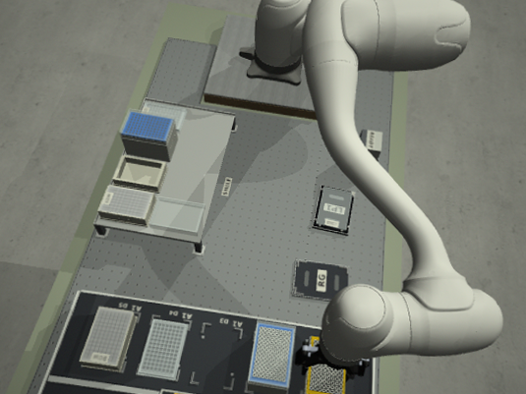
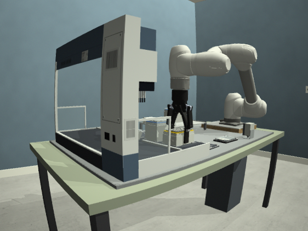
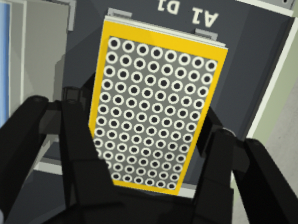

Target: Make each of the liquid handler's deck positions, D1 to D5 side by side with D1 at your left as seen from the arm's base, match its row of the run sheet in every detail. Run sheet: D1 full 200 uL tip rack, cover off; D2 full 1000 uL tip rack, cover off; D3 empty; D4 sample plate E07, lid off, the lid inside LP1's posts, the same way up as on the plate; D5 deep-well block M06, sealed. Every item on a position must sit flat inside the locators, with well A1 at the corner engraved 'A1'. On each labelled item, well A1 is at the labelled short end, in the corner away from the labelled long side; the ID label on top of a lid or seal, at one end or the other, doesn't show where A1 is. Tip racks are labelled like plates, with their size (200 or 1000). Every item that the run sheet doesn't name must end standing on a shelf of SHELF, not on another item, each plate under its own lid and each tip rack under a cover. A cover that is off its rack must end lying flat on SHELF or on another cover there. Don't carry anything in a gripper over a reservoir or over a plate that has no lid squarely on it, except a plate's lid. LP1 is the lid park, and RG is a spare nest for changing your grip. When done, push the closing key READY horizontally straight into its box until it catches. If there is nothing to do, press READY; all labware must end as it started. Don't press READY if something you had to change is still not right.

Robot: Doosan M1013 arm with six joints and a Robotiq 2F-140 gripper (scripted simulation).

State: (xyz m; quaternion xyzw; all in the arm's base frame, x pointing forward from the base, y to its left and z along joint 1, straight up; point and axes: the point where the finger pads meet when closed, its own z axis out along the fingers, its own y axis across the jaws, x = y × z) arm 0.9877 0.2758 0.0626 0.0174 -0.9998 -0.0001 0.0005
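Now: hand 130 mm to the left of the blue-rimmed tip rack and 30 mm below it. From my hand the other things lie so: yellow-rimmed tip rack (10 mm ahead, 10 mm to the left, 10 mm above); then clear sample plate (20 mm ahead, 370 mm to the right, 30 mm below); then RG nest (250 mm behind, 30 mm to the right, 90 mm below).
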